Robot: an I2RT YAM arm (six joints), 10 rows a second.
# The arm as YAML. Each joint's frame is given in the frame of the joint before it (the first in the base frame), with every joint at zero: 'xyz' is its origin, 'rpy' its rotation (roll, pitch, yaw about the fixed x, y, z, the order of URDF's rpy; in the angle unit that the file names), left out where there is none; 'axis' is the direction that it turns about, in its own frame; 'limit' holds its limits. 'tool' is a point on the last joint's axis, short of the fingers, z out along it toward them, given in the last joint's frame.
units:
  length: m
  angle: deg
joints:
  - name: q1
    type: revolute
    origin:
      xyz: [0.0, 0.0, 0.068]
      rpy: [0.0, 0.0, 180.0]
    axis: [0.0, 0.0, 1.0]
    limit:
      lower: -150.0
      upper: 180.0
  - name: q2
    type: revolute
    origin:
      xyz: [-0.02, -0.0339, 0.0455]
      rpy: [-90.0, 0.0, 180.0]
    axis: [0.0, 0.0, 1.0]
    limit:
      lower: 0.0
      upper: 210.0
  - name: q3
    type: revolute
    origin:
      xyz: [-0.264, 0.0, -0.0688]
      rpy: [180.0, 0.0, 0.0]
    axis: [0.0, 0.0, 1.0]
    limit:
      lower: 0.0
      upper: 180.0
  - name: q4
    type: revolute
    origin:
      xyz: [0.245, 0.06, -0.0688]
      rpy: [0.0, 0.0, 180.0]
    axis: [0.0, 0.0, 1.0]
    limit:
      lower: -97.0
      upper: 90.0
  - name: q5
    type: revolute
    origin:
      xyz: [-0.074, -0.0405, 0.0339]
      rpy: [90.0, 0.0, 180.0]
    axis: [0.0, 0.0, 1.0]
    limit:
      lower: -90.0
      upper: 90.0
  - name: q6
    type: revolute
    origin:
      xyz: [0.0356, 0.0, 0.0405]
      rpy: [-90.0, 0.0, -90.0]
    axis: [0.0, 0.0, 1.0]
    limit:
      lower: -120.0
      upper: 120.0
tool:
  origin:
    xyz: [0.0, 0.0, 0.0]
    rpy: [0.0, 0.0, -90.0]
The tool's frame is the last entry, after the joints.
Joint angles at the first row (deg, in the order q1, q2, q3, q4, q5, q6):
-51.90, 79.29, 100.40, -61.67, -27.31, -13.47
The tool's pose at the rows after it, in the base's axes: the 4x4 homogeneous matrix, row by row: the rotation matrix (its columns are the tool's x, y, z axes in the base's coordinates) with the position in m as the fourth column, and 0 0 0 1 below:
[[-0.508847 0.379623 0.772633 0.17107], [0.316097 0.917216 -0.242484 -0.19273], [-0.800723 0.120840 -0.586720 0.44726], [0 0 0 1]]
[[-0.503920 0.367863 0.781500 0.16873], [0.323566 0.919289 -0.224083 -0.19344], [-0.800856 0.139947 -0.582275 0.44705], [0 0 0 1]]
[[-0.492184 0.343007 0.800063 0.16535], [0.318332 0.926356 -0.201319 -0.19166], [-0.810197 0.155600 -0.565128 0.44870], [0 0 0 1]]
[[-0.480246 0.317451 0.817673 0.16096], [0.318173 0.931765 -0.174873 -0.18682], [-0.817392 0.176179 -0.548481 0.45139], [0 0 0 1]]
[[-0.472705 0.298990 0.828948 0.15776], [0.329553 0.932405 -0.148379 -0.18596], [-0.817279 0.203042 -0.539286 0.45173], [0 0 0 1]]
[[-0.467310 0.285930 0.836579 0.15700], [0.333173 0.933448 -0.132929 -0.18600], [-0.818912 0.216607 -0.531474 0.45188], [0 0 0 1]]
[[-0.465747 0.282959 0.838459 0.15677], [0.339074 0.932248 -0.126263 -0.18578], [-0.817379 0.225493 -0.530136 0.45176], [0 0 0 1]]
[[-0.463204 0.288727 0.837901 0.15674], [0.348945 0.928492 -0.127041 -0.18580], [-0.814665 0.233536 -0.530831 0.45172], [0 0 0 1]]
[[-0.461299 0.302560 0.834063 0.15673], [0.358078 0.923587 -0.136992 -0.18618], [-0.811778 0.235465 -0.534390 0.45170], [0 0 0 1]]
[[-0.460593 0.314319 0.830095 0.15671], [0.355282 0.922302 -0.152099 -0.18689], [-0.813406 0.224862 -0.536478 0.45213], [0 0 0 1]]
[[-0.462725 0.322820 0.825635 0.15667], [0.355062 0.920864 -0.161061 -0.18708], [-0.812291 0.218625 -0.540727 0.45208], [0 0 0 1]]
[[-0.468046 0.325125 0.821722 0.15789], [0.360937 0.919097 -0.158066 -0.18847], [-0.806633 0.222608 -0.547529 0.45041], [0 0 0 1]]
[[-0.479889 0.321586 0.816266 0.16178], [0.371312 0.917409 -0.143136 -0.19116], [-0.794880 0.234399 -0.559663 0.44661], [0 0 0 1]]
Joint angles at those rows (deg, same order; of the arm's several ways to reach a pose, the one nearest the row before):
-52.05, 79.29, 100.38, -62.46, -27.40, -13.47
-52.77, 79.26, 100.38, -62.92, -29.12, -13.61
-53.43, 78.70, 100.16, -62.98, -31.51, -13.96
-53.87, 77.76, 100.01, -63.59, -33.87, -13.96
-54.63, 77.54, 100.01, -64.38, -36.16, -13.96
-54.94, 77.54, 100.01, -64.51, -37.47, -13.93
-55.00, 77.54, 100.00, -64.69, -37.91, -13.72
-55.00, 77.54, 100.01, -64.71, -37.85, -13.13
-54.98, 77.54, 100.01, -64.60, -37.19, -12.49
-54.98, 77.54, 100.05, -64.27, -36.34, -12.43
-54.94, 77.54, 100.07, -64.27, -35.68, -12.43
-54.87, 77.89, 100.07, -64.47, -35.53, -12.43
-54.50, 78.74, 100.07, -64.80, -35.55, -12.43

